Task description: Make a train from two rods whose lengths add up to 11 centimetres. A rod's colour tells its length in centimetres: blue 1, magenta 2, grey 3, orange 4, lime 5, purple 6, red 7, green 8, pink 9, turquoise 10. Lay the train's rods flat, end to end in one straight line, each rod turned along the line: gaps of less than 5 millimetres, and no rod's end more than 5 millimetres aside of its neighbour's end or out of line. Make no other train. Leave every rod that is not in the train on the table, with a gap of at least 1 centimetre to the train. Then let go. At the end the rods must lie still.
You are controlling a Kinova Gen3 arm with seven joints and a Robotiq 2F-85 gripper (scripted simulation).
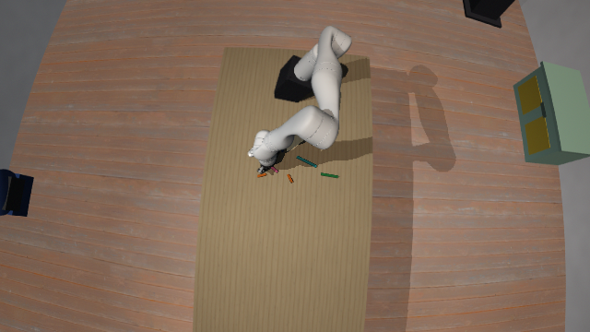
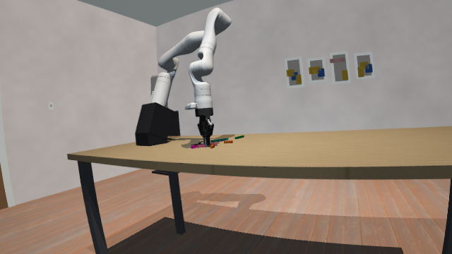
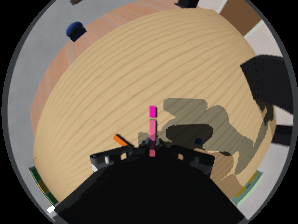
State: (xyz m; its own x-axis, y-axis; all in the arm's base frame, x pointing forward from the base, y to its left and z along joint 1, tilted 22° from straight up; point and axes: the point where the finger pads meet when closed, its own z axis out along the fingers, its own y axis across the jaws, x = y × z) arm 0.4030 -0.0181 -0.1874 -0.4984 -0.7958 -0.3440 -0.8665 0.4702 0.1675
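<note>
Right now my hand is 3 cm past the magenta rod, 5 cm to the left of it and 2 cm above it. The rest, counted from my hand: pink rod (2 cm below); then turquoise rod (5 cm behind, 16 cm to the left, 2 cm below); then blue rod (8 cm behind, 5 cm to the left, 2 cm below).
</note>
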